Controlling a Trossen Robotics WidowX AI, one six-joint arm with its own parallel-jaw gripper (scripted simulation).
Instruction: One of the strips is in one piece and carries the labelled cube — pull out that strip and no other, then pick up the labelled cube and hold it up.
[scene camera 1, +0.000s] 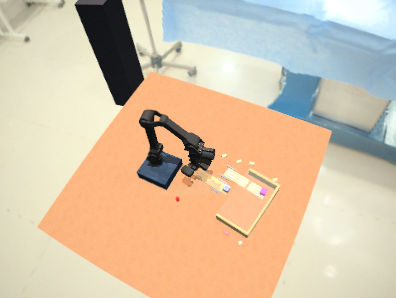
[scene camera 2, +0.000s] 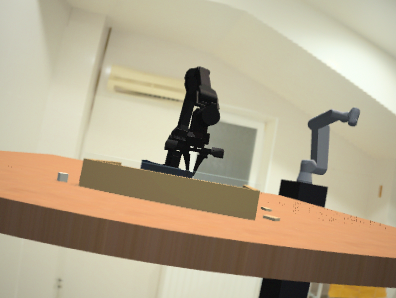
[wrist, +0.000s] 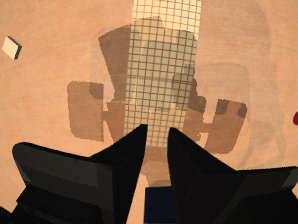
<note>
I see my gripper (scene camera 2: 190, 175).
My gripper is seen too in the wrist view (wrist: 157, 132).
</note>
